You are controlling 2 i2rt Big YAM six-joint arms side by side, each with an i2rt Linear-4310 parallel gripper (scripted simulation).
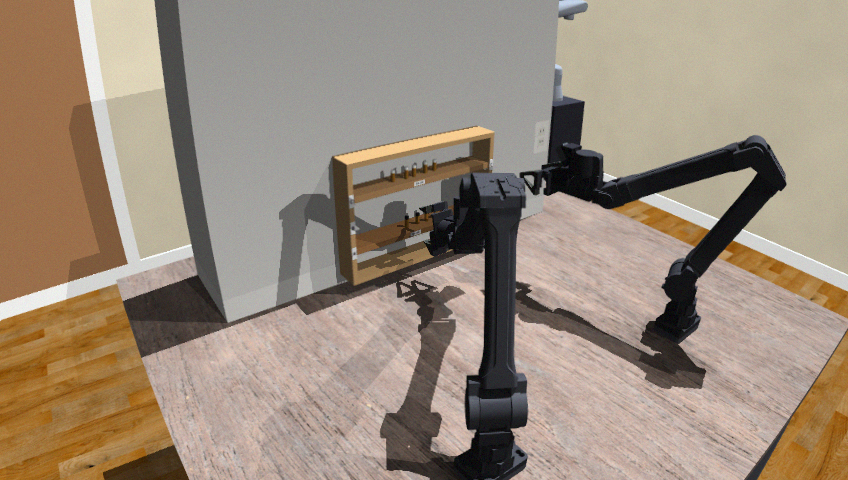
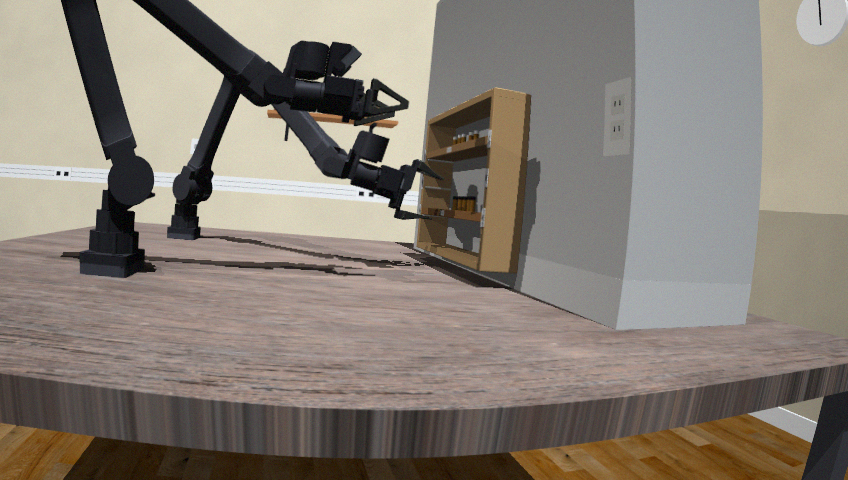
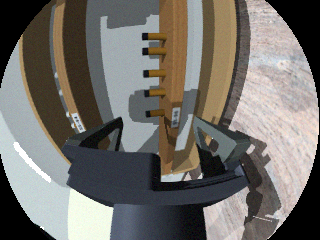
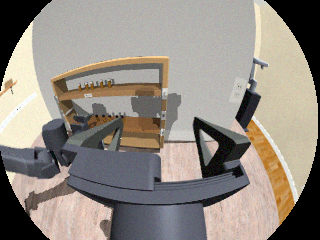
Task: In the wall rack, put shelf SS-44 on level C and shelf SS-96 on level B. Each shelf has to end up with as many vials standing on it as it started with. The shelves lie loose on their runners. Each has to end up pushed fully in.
Labels:
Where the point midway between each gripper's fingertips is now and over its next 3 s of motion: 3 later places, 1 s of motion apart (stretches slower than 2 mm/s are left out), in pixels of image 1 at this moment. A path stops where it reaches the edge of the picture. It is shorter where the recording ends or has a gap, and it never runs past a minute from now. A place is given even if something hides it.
The left gripper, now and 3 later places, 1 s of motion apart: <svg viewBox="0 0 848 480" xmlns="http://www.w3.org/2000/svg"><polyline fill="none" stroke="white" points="423,224 387,250 387,250 378,245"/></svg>
The right gripper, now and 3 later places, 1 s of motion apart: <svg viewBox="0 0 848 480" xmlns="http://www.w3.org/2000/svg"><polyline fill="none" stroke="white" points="531,171 502,203 473,227 463,219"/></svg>

